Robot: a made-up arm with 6 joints. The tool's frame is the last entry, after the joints.
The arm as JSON. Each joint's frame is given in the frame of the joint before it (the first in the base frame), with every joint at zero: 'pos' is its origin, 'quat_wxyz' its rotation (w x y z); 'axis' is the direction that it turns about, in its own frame. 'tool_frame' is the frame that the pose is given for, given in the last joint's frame.
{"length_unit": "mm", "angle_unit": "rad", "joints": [
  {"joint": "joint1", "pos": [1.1, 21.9, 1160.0], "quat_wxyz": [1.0, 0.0, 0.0, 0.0], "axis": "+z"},
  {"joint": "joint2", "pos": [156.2, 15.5, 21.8], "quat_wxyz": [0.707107, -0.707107, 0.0, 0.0], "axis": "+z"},
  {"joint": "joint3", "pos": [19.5, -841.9, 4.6], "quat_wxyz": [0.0, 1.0, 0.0, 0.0], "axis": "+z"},
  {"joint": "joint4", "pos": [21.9, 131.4, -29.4], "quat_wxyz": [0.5, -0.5, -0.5, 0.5], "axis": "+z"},
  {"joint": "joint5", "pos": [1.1, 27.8, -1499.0], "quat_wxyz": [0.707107, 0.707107, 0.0, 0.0], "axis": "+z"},
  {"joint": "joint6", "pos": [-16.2, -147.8, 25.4], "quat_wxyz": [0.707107, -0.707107, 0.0, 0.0], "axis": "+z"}
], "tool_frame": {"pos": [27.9, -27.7, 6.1], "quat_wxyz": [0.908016, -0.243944, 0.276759, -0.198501]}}
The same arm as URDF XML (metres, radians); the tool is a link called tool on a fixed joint. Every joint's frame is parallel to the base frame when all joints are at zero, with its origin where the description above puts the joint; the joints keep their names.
<robot name="arm">
  <joint name="joint1" type="continuous">
    <parent link="base_link"/>
    <child link="link1"/>
    <origin xyz="0.0011 0.0219 1.1600" rpy="0.0000 0.0000 0.0000"/>
    <axis xyz="0 0 1"/>
  </joint>
  <joint name="joint2" type="continuous">
    <parent link="link1"/>
    <child link="link2"/>
    <origin xyz="0.1562 0.0155 0.0218" rpy="0.0000 0.0000 0.0000"/>
    <axis xyz="0 1 0"/>
  </joint>
  <joint name="joint3" type="continuous">
    <parent link="link2"/>
    <child link="link3"/>
    <origin xyz="0.0195 0.0046 0.8419" rpy="0.0000 0.0000 0.0000"/>
    <axis xyz="0 -1 0"/>
  </joint>
  <joint name="joint4" type="continuous">
    <parent link="link3"/>
    <child link="link4"/>
    <origin xyz="0.0219 0.0294 0.1314" rpy="0.0000 0.0000 0.0000"/>
    <axis xyz="-1 0 0"/>
  </joint>
  <joint name="joint5" type="continuous">
    <parent link="link4"/>
    <child link="link5"/>
    <origin xyz="1.4990 0.0278 0.0011" rpy="0.0000 0.0000 0.0000"/>
    <axis xyz="0 -1 0"/>
  </joint>
  <joint name="joint6" type="continuous">
    <parent link="link5"/>
    <child link="link6"/>
    <origin xyz="0.1478 -0.0254 -0.0162" rpy="0.0000 0.0000 0.0000"/>
    <axis xyz="-1 0 0"/>
  </joint>
  <joint name="tool_fixed" type="fixed">
    <parent link="link6"/>
    <child link="tool"/>
    <origin xyz="-0.0061 -0.0277 0.0279" rpy="0.3597 -0.8757 -0.8847"/>
  </joint>
  <link name="base_link"/>
  <link name="link1"/>
  <link name="link2"/>
  <link name="link3"/>
  <link name="link4"/>
  <link name="link5"/>
  <link name="link6"/>
  <link name="tool"/>
</robot>

